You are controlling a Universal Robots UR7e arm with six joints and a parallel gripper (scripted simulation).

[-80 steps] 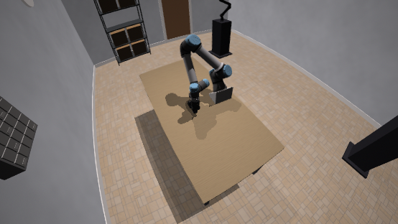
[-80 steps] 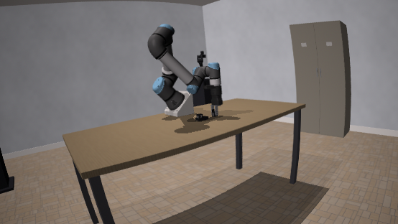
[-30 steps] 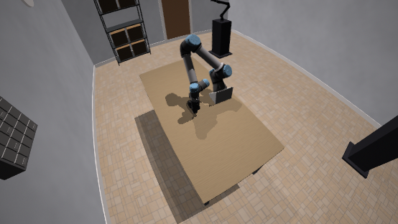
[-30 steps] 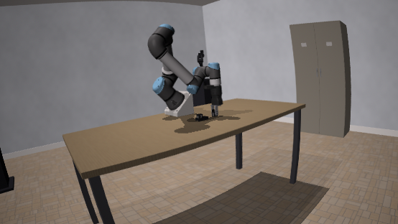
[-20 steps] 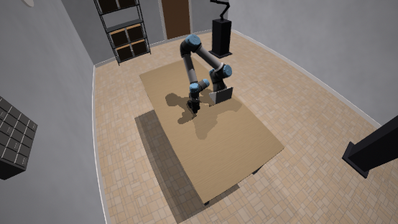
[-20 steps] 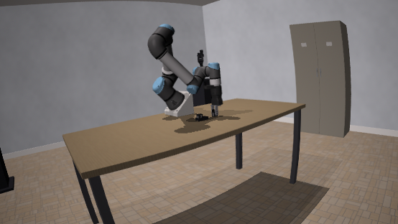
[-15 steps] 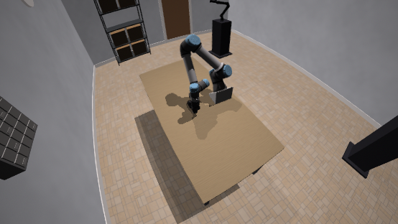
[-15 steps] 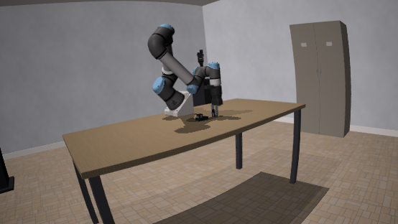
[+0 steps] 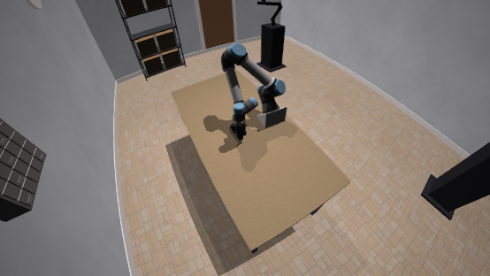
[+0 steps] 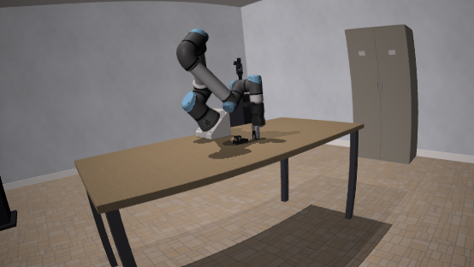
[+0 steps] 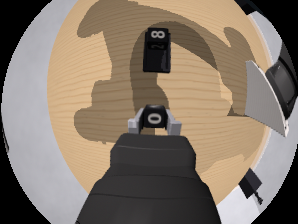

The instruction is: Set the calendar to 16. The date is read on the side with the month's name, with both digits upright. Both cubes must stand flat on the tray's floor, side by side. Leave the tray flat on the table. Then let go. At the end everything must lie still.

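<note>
Now: the black date cube 10 mm below my hand. Also, from my hand: dark calendar tray 110 mm to the right, 20 mm below, 20 mm behind.
</note>
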